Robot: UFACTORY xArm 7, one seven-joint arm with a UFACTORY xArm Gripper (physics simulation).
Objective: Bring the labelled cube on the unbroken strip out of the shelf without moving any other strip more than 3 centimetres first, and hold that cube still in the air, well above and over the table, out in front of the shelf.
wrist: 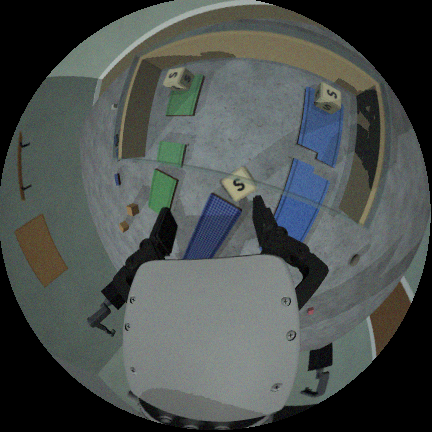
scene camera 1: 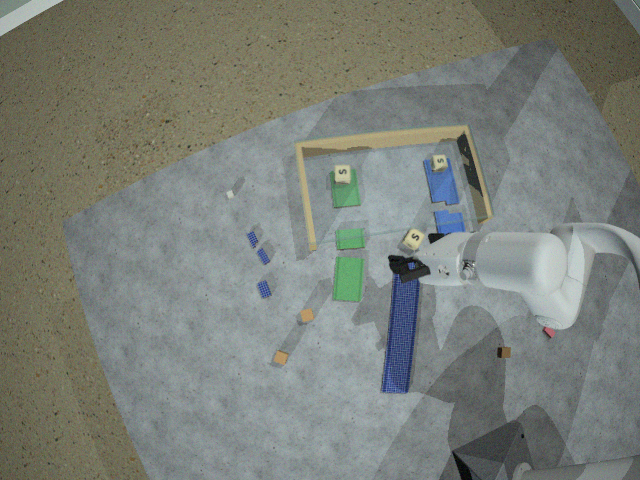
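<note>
A cream cube marked S [scene camera 1: 413, 238] [wrist: 239, 184] sits at the shelf's front opening, just beyond the far end of the unbroken dark blue gridded strip [scene camera 1: 400, 335] [wrist: 214, 225]. My gripper [scene camera 1: 413, 251] [wrist: 211, 211] is open and empty, above the strip's far end and short of this cube. A second S cube [scene camera 1: 342, 174] [wrist: 178, 78] sits at the far end of the broken green strip [scene camera 1: 346, 193] [wrist: 182, 103]. A third S cube [scene camera 1: 439, 162] [wrist: 328, 97] sits at the far end of the broken blue strip [scene camera 1: 442, 187] [wrist: 320, 130]. The arm hides part of the near blue piece.
The shelf's wooden wall [scene camera 1: 382, 139] [wrist: 250, 46] closes the back, with side walls left and right. A clear top panel's edge crosses the opening. Green pieces [scene camera 1: 348, 279] [wrist: 163, 191] lie left of the gripper. Orange blocks [scene camera 1: 280, 357] [wrist: 132, 209] lie front left.
</note>
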